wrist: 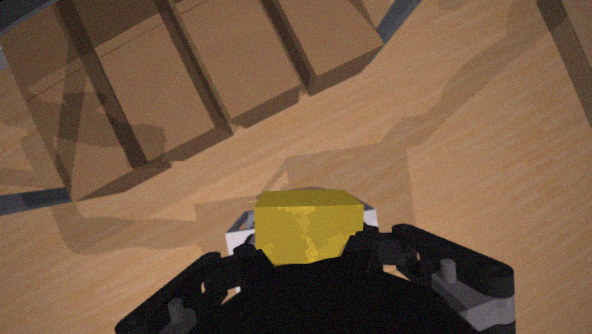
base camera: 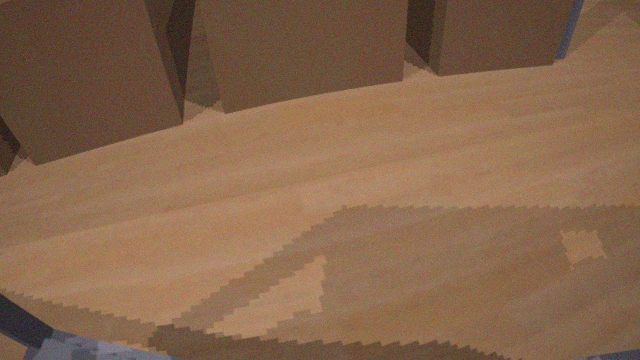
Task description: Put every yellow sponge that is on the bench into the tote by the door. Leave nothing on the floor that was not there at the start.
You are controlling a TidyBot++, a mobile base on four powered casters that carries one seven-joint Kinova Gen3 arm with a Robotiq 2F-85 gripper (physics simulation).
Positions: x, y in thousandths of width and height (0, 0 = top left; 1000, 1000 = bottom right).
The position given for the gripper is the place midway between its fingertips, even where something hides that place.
In view: the gripper (wrist: 516, 693) and a yellow sponge (wrist: 492, 681).
